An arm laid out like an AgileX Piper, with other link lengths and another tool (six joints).
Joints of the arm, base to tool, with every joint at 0 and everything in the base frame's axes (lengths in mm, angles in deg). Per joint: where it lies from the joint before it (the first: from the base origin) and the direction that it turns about. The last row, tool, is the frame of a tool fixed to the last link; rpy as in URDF.
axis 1: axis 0 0 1 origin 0 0 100.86
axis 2: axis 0 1 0 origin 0 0 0
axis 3: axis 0 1 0 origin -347.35 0 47.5
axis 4: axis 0.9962 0 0.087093 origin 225.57 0 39.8
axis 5: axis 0 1 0 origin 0 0 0
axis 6: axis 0.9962 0 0.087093 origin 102.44 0 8.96
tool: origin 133.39 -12 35.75 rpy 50.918 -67.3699 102.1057
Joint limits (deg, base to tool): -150..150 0..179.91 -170..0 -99.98..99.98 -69.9..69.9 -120..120
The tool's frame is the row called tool.
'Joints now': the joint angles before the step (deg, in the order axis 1, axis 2, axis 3, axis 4, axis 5, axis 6). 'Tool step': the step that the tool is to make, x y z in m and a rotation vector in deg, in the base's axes. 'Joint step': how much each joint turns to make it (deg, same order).
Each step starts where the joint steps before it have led.
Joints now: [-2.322, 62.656, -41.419, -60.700, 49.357, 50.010]
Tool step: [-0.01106, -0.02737, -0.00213, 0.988, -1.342, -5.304]
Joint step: [-9.095, 1.009, -0.001, 0.000, -4.540, 0.001]
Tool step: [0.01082, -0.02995, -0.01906, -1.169, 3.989, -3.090]
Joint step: [-6.294, 6.856, 0.003, -5.194, -3.481, 2.826]
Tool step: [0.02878, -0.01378, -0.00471, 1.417, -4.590, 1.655]
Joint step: [-4.870, 4.206, -0.794, -5.817, -9.289, 6.956]
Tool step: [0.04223, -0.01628, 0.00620, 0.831, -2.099, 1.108]
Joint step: [-1.428, 6.433, -6.890, 0.001, -3.192, 0.293]
